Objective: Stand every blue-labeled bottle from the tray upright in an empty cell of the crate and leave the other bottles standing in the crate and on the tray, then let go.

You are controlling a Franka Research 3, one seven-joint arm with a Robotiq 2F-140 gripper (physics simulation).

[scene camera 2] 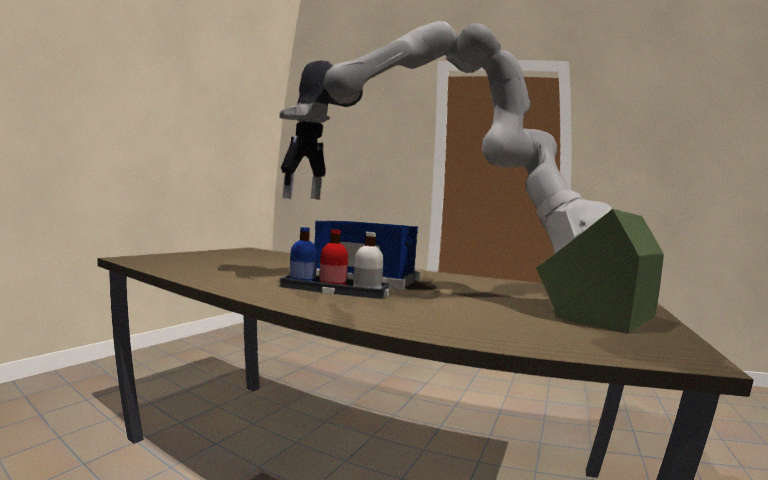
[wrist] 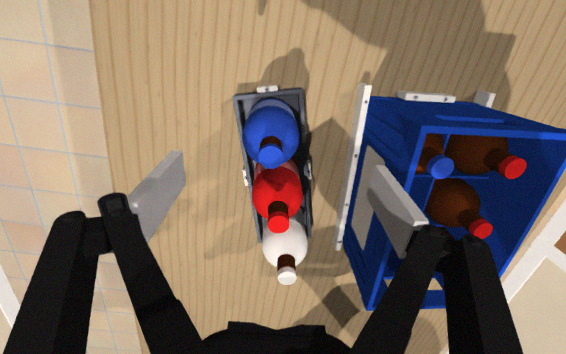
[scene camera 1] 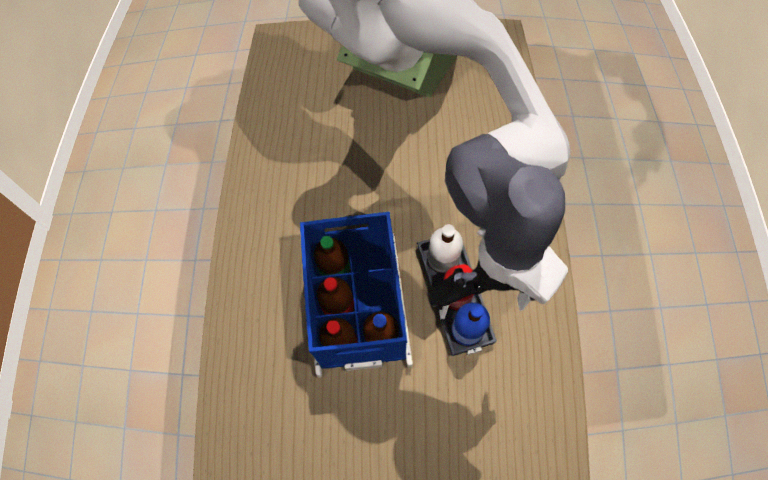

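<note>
A blue bottle (scene camera 1: 470, 324) (scene camera 2: 303, 263) (wrist: 271, 122), a red bottle (scene camera 2: 334, 254) (wrist: 276, 192) and a white bottle (scene camera 1: 445, 249) (scene camera 2: 368, 257) (wrist: 284, 242) stand upright in a row on the dark tray (scene camera 1: 478, 346) (scene camera 2: 339, 287) (wrist: 303, 115). The blue crate (scene camera 1: 348, 357) (scene camera 2: 408, 249) (wrist: 390, 120) stands beside it. In scene camera 1, brown bottles fill its left column and its bottom right cell; the top and middle right cells look empty. My gripper (scene camera 1: 484, 305) (scene camera 2: 301, 196) (wrist: 278, 174) is open and empty, high above the tray, and partly hides the red bottle in scene camera 1.
In the crate, a green-capped bottle (scene camera 1: 329, 257), two red-capped bottles (scene camera 1: 334, 297) (scene camera 1: 338, 333) and a blue-capped bottle (scene camera 1: 379, 331) stand upright. White strips (wrist: 356, 155) edge the crate's base. The green arm mount (scene camera 1: 390, 73) (scene camera 2: 606, 283) is at the table's other end.
</note>
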